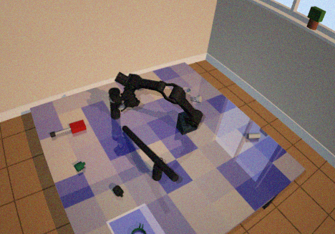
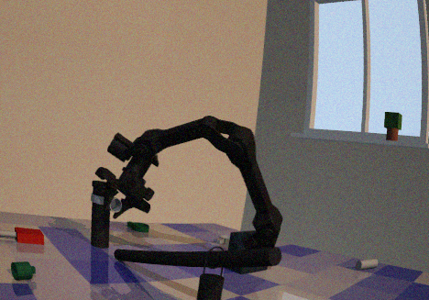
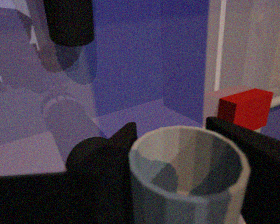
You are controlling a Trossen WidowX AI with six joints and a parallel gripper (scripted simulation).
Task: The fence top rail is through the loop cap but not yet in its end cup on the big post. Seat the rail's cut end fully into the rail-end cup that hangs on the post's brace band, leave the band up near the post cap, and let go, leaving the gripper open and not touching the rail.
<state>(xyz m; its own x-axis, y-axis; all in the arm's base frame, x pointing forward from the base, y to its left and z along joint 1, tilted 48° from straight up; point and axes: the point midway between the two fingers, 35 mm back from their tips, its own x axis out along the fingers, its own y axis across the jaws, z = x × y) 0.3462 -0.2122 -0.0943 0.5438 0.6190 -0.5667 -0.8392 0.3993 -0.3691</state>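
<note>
Now: gripper tip 30 mm below the cup, 20 mm to the left of it and 20 mm past it. From my gripper tip the other things lie so: green fitting 310 mm ahead, 190 mm to the left, 110 mm below; then handle 320 mm ahead, 110 mm below, 100 mm to the right; then pale brace band 50 mm to the right, 30 mm above, 20 mm behind.
</note>
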